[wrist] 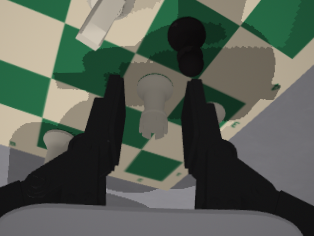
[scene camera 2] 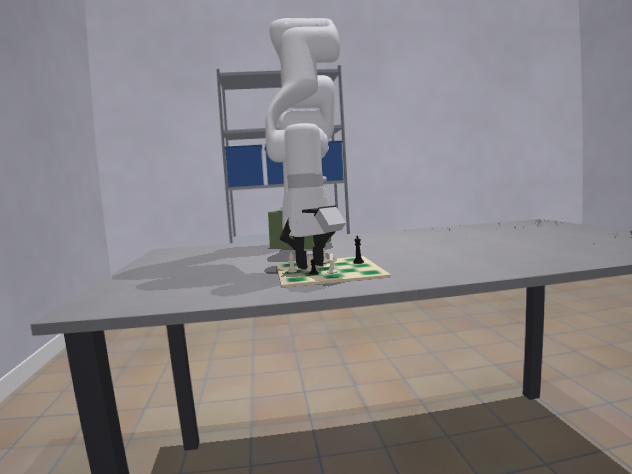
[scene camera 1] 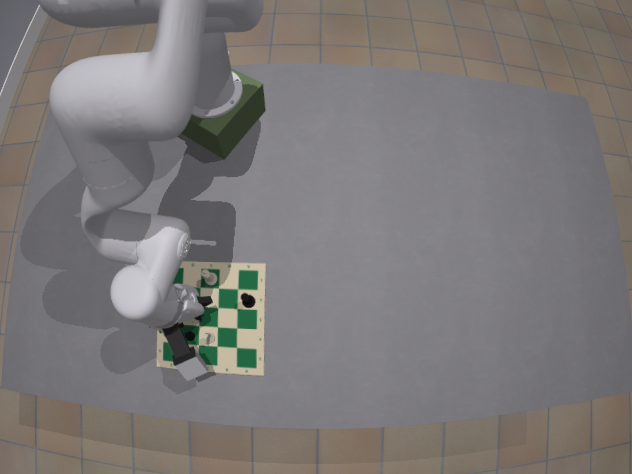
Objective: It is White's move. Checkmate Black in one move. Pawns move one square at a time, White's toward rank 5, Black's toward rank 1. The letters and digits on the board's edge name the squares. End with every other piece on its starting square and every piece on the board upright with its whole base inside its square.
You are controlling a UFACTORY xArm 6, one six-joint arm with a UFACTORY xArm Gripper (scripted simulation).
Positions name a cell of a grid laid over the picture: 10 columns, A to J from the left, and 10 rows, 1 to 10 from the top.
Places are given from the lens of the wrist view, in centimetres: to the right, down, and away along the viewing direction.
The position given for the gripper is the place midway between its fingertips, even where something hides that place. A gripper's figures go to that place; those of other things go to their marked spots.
gripper (wrist: E5): 0, -1, 14
black pawn (wrist: F2): 1, -4, 10
chessboard (wrist: H3): 5, -3, 12
